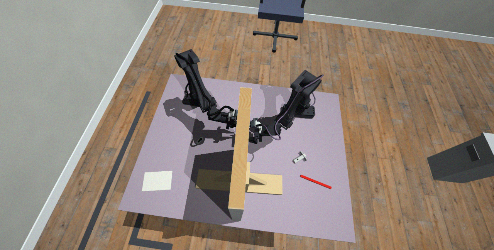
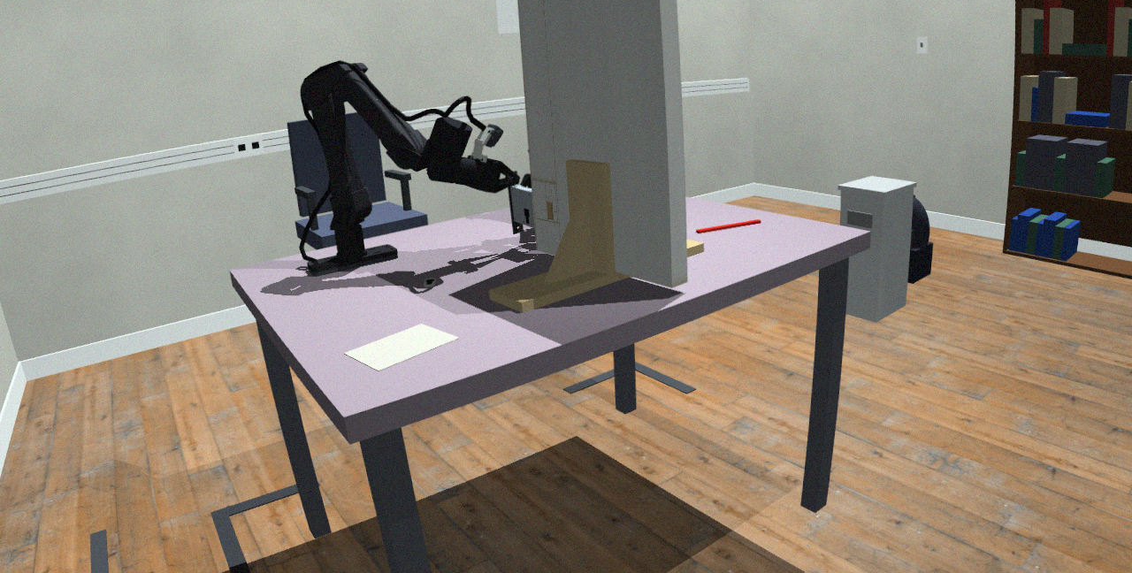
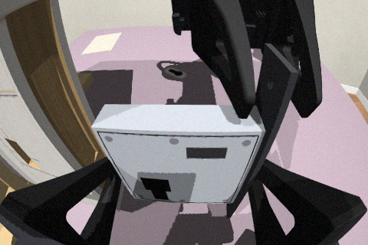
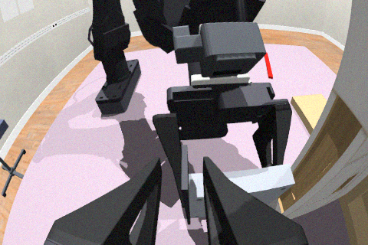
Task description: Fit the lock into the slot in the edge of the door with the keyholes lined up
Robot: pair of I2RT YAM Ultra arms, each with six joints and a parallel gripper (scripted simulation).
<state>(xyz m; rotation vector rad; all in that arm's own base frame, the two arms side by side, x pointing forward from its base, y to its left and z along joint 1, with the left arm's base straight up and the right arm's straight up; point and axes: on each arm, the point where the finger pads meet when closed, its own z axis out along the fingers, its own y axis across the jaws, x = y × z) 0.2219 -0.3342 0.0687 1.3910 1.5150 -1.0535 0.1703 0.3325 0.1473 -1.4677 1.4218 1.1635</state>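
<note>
Now: the lock right at my left hand. From my left hand the other things lie so: red rod: 42 cm to the left, 21 cm ahead, 10 cm below; cylinder piece: 34 cm to the left, 9 cm below, 8 cm ahead; keyhole plate: 26 cm to the right, 10 cm below, 4 cm ahead.
</note>
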